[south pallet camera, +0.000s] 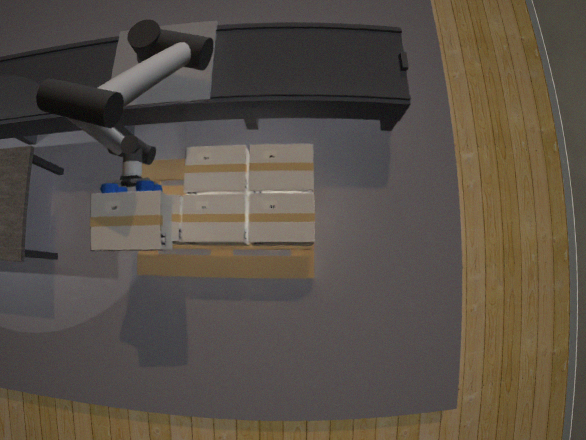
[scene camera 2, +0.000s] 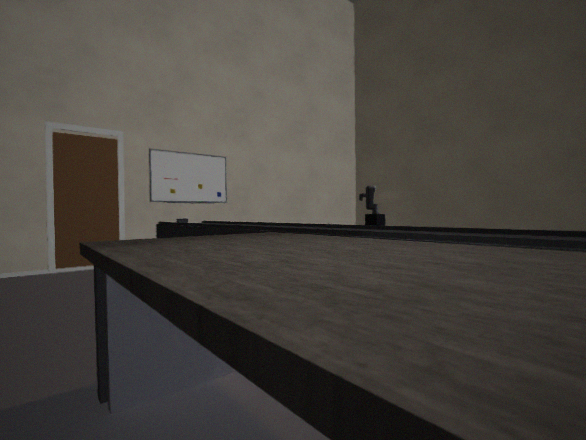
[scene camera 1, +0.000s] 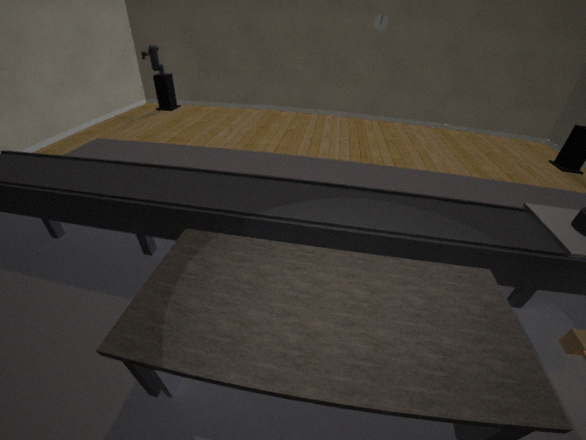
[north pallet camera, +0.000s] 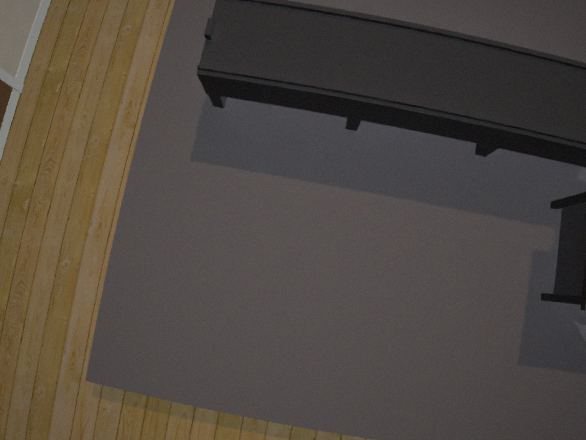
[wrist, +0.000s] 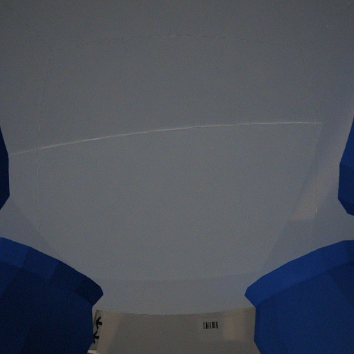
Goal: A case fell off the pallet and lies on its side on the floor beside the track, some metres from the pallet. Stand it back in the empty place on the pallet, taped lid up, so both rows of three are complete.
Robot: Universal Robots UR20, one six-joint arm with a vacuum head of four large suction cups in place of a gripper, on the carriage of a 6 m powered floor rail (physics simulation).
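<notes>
My suction gripper [south pallet camera: 131, 187] is shut on a white case [south pallet camera: 126, 235] [wrist: 175, 200], holding it by a side face. The case is upright, its taped lid up, raised above the left end of the wooden pallet [south pallet camera: 225, 267] [scene camera 1: 574, 342]. In the south pallet camera it covers most of the front-left case [south pallet camera: 176, 220]. Two back-row cases [south pallet camera: 215, 181] [south pallet camera: 281, 180] and two more front-row cases [south pallet camera: 214, 231] [south pallet camera: 281, 231] stand lid up. Bare slats show at the back left, the empty place. In the wrist view, part of a case with a barcode [wrist: 225, 330] shows below the held face.
The arm's carriage [south pallet camera: 197, 85] [scene camera 1: 555, 225] stands on the dark floor rail [south pallet camera: 310, 62] [scene camera 1: 300, 200] [north pallet camera: 375, 60], behind the pallet. A grey-brown table [scene camera 1: 325, 320] [scene camera 2: 350, 300] [south pallet camera: 12, 210] stands left of the pallet in the south pallet camera. The fallen case's floor spot cannot be told.
</notes>
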